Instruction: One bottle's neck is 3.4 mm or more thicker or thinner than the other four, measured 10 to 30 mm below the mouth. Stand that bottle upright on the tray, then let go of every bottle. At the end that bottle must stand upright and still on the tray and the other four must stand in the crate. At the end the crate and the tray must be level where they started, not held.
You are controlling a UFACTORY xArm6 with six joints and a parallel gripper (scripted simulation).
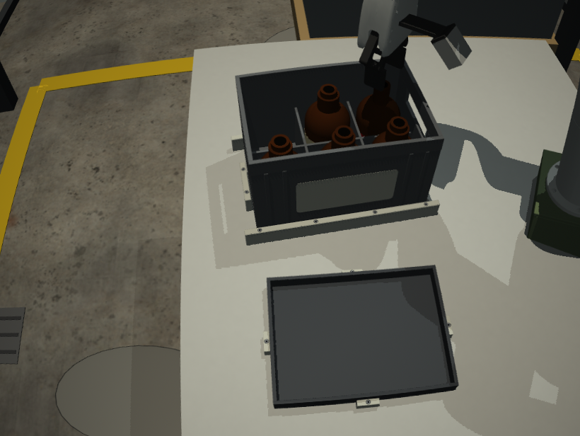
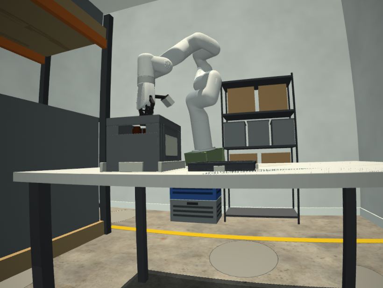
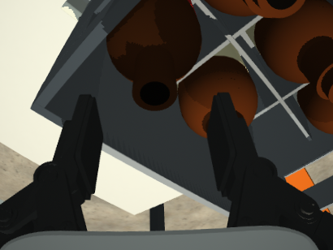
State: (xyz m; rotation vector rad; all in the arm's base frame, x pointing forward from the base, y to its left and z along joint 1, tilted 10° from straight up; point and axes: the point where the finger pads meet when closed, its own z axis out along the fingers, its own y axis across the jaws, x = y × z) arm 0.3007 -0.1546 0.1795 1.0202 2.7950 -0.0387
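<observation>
The glass bottle is 11 cm below my hand. Also, from my hand: dark tray 8 cm ahead, 34 cm to the left, 19 cm below; dark crate 8 cm ahead, 5 cm to the left, 11 cm below.
</observation>
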